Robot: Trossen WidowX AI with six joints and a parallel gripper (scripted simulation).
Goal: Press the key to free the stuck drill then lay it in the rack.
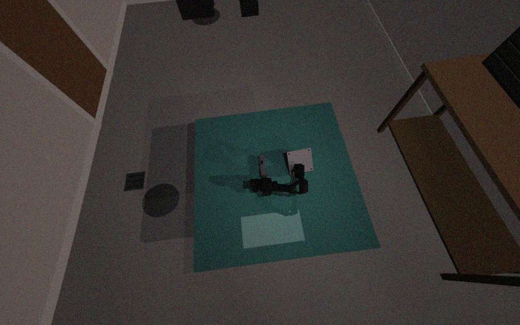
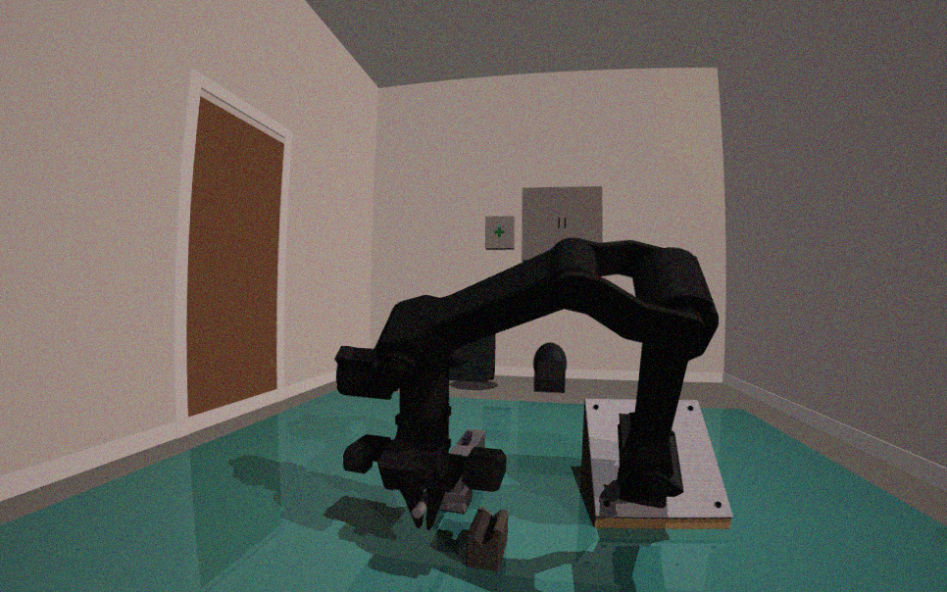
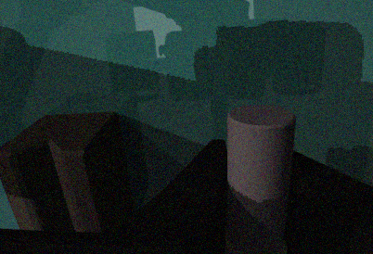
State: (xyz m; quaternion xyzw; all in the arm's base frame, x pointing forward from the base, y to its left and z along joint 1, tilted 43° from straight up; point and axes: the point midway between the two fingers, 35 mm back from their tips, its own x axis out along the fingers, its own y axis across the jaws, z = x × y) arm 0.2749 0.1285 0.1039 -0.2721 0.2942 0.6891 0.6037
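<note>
The drill lies 40 mm to the right of my gripper tip and 30 mm above it. The rest, counted from my gripper tip: brown rack (70 mm behind, 40 mm to the right, 20 mm below); grey block (200 mm to the right, 10 mm ahead).
</note>
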